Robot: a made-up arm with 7 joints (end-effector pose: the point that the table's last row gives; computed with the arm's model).
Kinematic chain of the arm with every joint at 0, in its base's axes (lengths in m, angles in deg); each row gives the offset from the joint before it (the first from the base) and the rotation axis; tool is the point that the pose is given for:
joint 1: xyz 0 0 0.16 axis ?
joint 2: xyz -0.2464 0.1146 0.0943 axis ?
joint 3: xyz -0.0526 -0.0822 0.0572 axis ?
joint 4: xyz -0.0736 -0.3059 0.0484 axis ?
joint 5: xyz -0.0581 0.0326 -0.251 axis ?
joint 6: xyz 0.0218 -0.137 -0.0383 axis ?
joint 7: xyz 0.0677 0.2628 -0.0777 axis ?
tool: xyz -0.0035 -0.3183 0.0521
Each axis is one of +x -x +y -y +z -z.
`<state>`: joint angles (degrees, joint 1 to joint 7).
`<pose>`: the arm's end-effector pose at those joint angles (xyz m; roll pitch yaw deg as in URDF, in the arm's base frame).
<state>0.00 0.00 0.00 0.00 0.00 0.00 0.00</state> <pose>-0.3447 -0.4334 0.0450 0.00 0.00 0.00</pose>
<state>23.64 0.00 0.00 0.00 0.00 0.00 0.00</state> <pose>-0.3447 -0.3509 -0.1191 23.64 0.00 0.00</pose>
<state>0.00 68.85 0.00 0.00 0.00 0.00 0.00</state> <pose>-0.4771 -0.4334 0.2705 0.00 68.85 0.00</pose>
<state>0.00 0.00 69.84 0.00 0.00 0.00 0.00</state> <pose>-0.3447 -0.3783 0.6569 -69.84 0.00 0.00</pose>
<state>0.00 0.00 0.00 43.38 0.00 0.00 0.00</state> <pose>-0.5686 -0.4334 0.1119 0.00 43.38 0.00</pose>
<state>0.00 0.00 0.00 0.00 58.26 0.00 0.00</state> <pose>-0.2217 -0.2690 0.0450 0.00 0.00 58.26</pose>
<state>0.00 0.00 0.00 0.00 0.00 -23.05 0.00</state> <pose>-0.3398 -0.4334 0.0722 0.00 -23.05 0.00</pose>
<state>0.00 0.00 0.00 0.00 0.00 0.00 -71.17</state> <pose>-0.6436 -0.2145 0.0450 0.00 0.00 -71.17</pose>
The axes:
joint 1: +x
joint 2: +y
joint 3: -x
joint 4: +y
joint 5: +z
joint 6: +y
joint 7: +z

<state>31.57 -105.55 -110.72 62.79 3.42 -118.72 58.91</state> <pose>0.1112 -0.0436 0.1316 -158.89 18.05 -134.56</pose>
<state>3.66 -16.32 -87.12 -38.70 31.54 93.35 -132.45</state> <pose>-0.4874 0.2199 0.2707 -28.17 38.49 -84.90</pose>
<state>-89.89 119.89 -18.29 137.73 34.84 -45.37 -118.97</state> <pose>0.3657 -0.0211 0.4105 -37.46 -64.25 85.19</pose>
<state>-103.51 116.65 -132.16 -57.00 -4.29 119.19 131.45</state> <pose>-0.0104 -0.3419 -0.0496 -21.99 -61.75 61.58</pose>
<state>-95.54 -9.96 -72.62 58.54 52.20 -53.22 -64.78</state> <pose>-0.7781 -0.3145 0.1563 4.65 23.34 -26.46</pose>
